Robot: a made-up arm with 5 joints. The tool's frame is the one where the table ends. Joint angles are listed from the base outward.
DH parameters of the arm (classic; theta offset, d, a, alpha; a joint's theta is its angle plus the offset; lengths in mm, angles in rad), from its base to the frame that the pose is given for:
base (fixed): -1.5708 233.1 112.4 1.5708
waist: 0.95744 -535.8 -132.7 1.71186
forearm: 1.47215 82 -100.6 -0.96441
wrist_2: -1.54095 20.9 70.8 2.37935
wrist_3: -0.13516 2 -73.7 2.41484
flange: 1.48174 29 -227.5 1.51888
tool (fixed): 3.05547 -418.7 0 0
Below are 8 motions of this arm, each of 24 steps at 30 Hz.
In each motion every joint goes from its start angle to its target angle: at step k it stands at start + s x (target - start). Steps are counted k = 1, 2, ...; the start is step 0. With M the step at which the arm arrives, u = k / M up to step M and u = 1 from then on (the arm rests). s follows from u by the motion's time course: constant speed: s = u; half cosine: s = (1 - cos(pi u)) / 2; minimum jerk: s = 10 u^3 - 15 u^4 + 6 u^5.
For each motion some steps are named. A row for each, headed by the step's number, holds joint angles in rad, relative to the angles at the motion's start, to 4 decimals.
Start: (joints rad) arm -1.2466 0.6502 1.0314 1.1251 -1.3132
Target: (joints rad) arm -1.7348 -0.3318 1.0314 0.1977 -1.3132
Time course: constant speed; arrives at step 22
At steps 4, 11, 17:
4: -0.0888 -0.1785 0.0000 -0.1686 0.0000
11: -0.2441 -0.4910 0.0000 -0.4637 0.0000
17: -0.3772 -0.7588 0.0000 -0.7166 0.0000

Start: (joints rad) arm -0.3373 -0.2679 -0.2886 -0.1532 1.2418
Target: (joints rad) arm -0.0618 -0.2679 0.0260 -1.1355 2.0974
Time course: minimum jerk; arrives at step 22
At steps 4, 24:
4: 0.0124 0.0000 0.0141 -0.0441 0.0384
24: 0.2755 0.0000 0.3146 -0.9823 0.8556

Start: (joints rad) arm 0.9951 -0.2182 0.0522 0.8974 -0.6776
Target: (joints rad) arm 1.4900 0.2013 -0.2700 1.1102 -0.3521
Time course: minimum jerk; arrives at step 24
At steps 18, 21, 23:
18: 0.4437 0.3761 -0.2888 0.1908 0.2918
21: 0.4870 0.4128 -0.3170 0.2094 0.3203
23: 0.4946 0.4192 -0.3220 0.2127 0.3253

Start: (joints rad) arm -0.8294 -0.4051 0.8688 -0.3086 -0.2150
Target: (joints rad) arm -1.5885 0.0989 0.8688 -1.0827 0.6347
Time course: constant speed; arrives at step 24
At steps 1, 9, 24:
1: -0.0316 0.0210 0.0000 -0.0323 0.0354
9: -0.2847 0.1890 0.0000 -0.2903 0.3186
24: -0.7591 0.5040 0.0000 -0.7741 0.8497

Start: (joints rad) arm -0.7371 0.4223 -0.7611 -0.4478 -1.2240
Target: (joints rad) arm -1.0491 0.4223 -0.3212 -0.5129 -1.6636
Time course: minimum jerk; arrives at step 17
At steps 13, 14, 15, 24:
13: -0.2844 0.0000 0.4009 -0.0593 -0.4006
14: -0.2991 0.0000 0.4217 -0.0624 -0.4214
15: -0.3078 0.0000 0.4339 -0.0642 -0.4336
24: -0.3120 0.0000 0.4399 -0.0651 -0.4396

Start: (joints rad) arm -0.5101 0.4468 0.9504 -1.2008 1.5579
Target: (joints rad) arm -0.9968 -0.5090 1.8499 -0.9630 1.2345
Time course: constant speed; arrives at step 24
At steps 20, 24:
20: -0.4056 -0.7965 0.7496 0.1982 -0.2695
24: -0.4867 -0.9558 0.8995 0.2378 -0.3234

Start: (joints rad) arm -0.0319 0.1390 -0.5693 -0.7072 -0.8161
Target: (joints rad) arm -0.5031 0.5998 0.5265 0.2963 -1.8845
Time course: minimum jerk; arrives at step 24
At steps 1, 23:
1: -0.0003 0.0003 0.0007 0.0007 -0.0007
23: -0.4709 0.4605 1.0951 1.0028 -1.0677

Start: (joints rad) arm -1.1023 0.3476 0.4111 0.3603 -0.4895
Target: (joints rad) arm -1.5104 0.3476 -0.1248 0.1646 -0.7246
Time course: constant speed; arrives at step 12
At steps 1, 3, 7, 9, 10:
1: -0.0340 0.0000 -0.0447 -0.0163 -0.0196
3: -0.1020 0.0000 -0.1340 -0.0489 -0.0588
7: -0.2381 0.0000 -0.3126 -0.1142 -0.1371
9: -0.3061 0.0000 -0.4019 -0.1468 -0.1763
10: -0.3401 0.0000 -0.4466 -0.1631 -0.1959

